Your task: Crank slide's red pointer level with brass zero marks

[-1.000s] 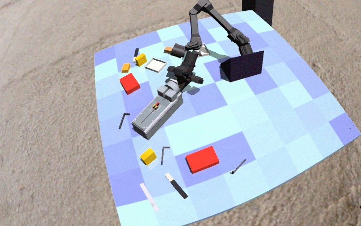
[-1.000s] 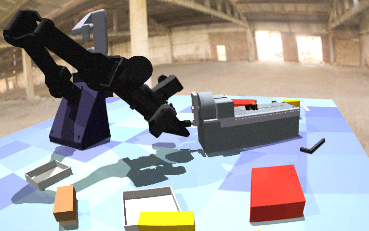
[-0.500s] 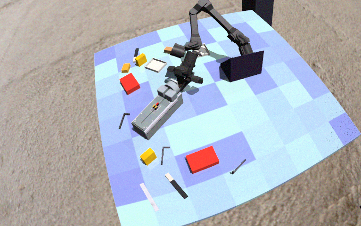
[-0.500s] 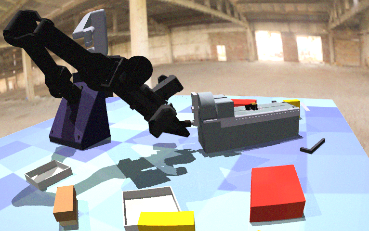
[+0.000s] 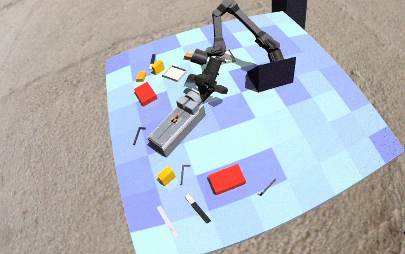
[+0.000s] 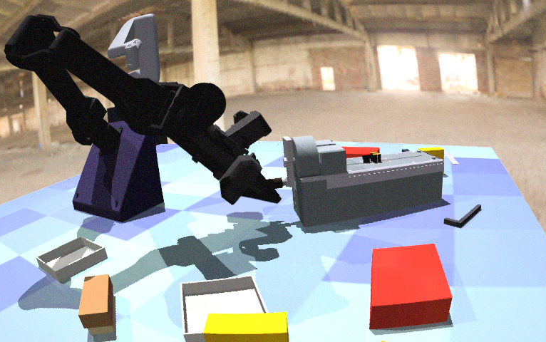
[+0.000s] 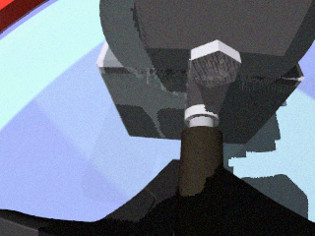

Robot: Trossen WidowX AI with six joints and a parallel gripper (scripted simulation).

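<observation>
My gripper tip is 3 cm below the dark crank handle, 1 cm to the left of it and 1 cm past it. Round my gripper tip: red pointer 13 cm ahead, 8 cm to the left, 5 cm above; tan block 34 cm to the right, 8 cm behind, 2 cm below.
</observation>
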